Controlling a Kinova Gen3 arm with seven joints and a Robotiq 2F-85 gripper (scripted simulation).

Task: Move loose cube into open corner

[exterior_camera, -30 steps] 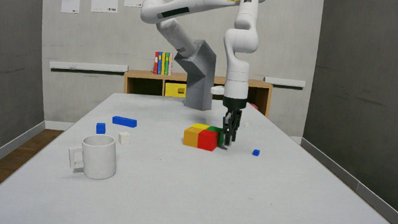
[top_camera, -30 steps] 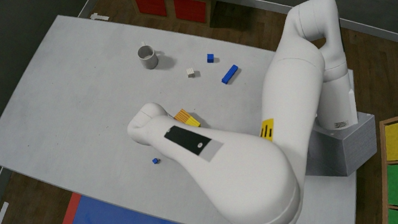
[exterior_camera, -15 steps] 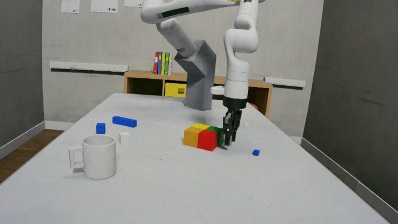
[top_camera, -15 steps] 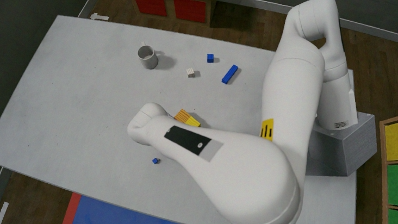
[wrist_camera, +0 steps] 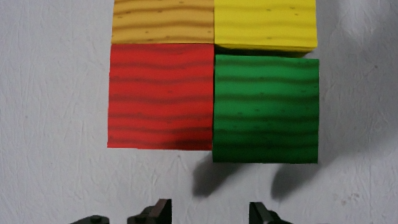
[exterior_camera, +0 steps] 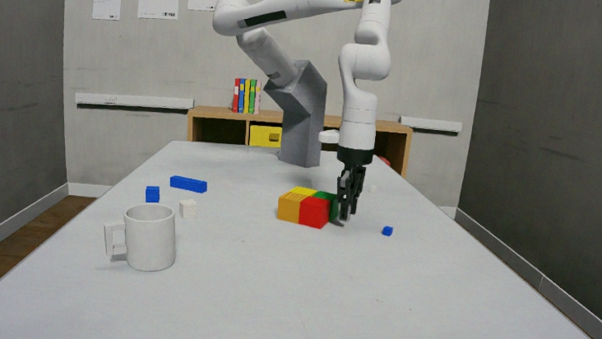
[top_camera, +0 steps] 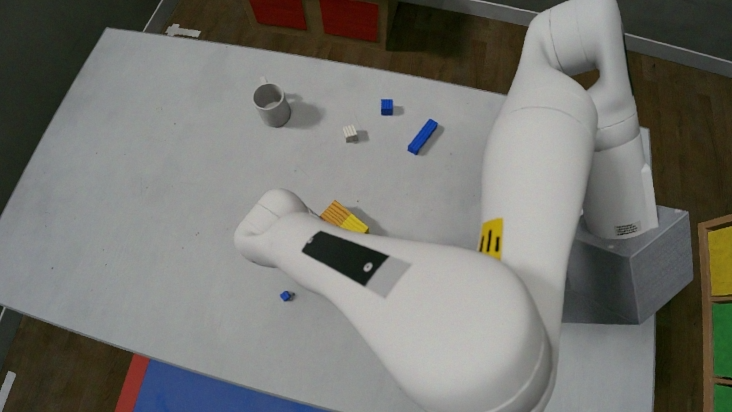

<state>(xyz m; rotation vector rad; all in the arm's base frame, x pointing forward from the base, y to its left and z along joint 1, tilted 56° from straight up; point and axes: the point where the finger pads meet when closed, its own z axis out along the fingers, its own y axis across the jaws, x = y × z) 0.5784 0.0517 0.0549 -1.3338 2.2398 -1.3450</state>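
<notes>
Right now the green cube is 6 cm behind my hand, 3 cm to the right of it and 1 cm below it. The rest, counted from my hand: yellow cube (10 cm behind, 7 cm to the right, 1 cm below); tiny blue cube (6 cm ahead, 7 cm to the left, 3 cm below); red cube (3 cm behind, 7 cm to the right, 1 cm below).
</notes>
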